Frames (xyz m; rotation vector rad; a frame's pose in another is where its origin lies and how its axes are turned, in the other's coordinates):
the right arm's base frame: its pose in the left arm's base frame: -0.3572 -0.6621 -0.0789 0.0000 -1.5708 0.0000
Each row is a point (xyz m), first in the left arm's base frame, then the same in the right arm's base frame.
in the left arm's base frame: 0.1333 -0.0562 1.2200
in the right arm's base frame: 1.2989 0.6059 -0.4905
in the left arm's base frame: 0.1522 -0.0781 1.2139
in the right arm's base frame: 1.2928 0.5840 -0.5094
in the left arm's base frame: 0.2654 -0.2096 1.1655
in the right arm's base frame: 1.2444 0.4525 -0.6226
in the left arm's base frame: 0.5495 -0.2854 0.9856
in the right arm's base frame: 1.0645 0.3767 -0.9067
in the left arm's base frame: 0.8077 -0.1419 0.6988
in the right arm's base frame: 0.7777 0.5202 -1.1649
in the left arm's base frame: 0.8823 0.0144 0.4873
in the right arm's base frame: 0.5662 0.6765 -1.2395
